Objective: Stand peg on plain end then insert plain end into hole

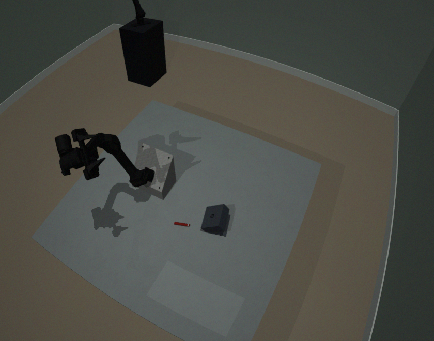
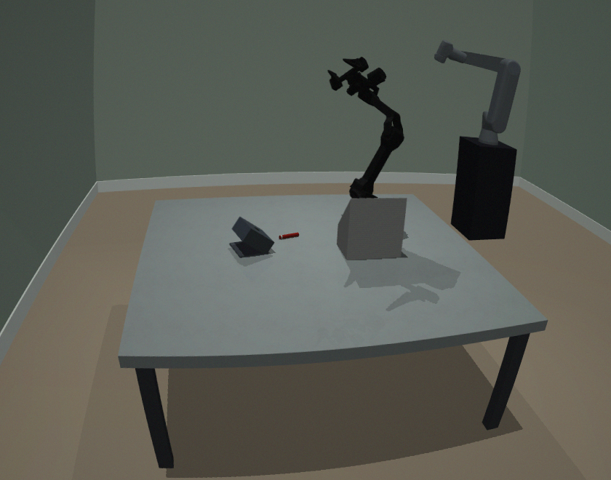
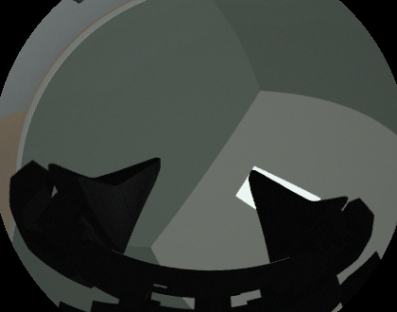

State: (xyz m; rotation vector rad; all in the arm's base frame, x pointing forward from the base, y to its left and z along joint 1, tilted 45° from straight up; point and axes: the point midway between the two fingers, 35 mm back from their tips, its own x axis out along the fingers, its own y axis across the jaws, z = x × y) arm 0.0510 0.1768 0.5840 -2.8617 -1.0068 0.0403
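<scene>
Right now the red peg is 670 mm below my gripper tip, 200 mm ahead of it and 160 mm to the left of it. Round my gripper tip: sloped panel: 620 mm below, 340 mm ahead, 250 mm to the left.
</scene>
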